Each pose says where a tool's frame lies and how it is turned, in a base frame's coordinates. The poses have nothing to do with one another.
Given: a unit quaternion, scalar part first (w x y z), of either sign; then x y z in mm.
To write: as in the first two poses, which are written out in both.
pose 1, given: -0.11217, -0.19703, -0.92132, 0.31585, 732.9, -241.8, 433.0
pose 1, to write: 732.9, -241.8, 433.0, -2.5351, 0.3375, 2.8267
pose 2, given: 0.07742, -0.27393, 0.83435, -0.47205, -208.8, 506.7, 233.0
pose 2, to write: -208.8, 506.7, 233.0, -2.1495, -0.1298, -2.5774
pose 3, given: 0.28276, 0.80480, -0.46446, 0.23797, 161.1, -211.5, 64.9
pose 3, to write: 161.1, -211.5, 64.9, 2.8300, -0.7019, -0.9320
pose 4, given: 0.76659, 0.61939, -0.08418, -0.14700, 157.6, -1.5, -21.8
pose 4, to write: 157.6, -1.5, -21.8, 1.3502, 0.0531, -0.3364
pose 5, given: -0.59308, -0.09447, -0.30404, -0.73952, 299.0, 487.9, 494.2
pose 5, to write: 299.0, 487.9, 494.2, 0.6138, 0.2228, 1.8606
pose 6, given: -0.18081, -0.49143, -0.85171, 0.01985, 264.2, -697.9, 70.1
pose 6, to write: 264.2, -697.9, 70.1, 2.9887, 0.3337, 2.0691
